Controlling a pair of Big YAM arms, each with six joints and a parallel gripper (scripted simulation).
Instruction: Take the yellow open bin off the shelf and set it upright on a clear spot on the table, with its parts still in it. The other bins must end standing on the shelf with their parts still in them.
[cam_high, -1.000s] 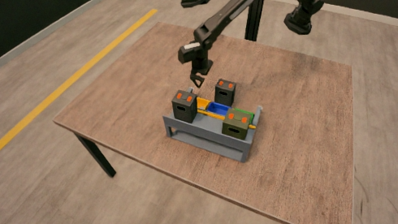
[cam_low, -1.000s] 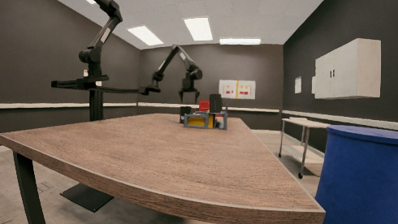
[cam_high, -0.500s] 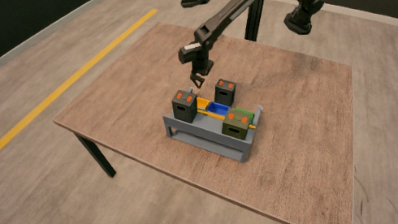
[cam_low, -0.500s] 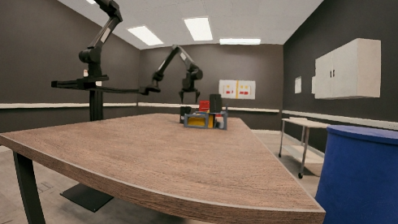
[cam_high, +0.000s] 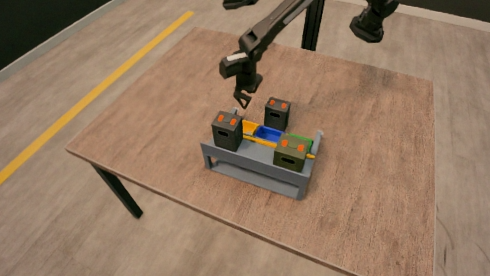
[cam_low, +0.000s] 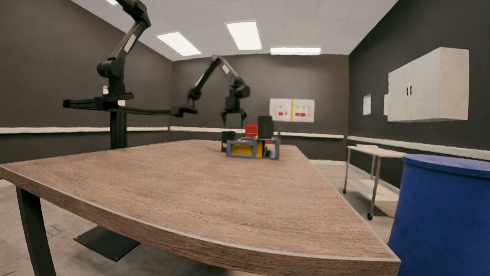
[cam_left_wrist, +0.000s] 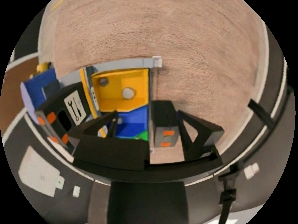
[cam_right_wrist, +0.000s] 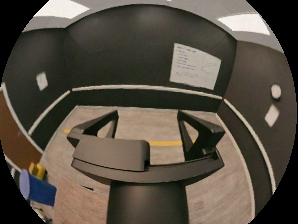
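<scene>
Right now the yellow open bin is 12 cm below my left hand, 8 cm ahead of it and 1 cm to the left of it. The rest, counted from my left hand: grey shelf 12 cm to the left, 10 cm below, 10 cm ahead; dark lidded bin 10 cm to the left, 10 cm below, 6 cm behind.
</scene>
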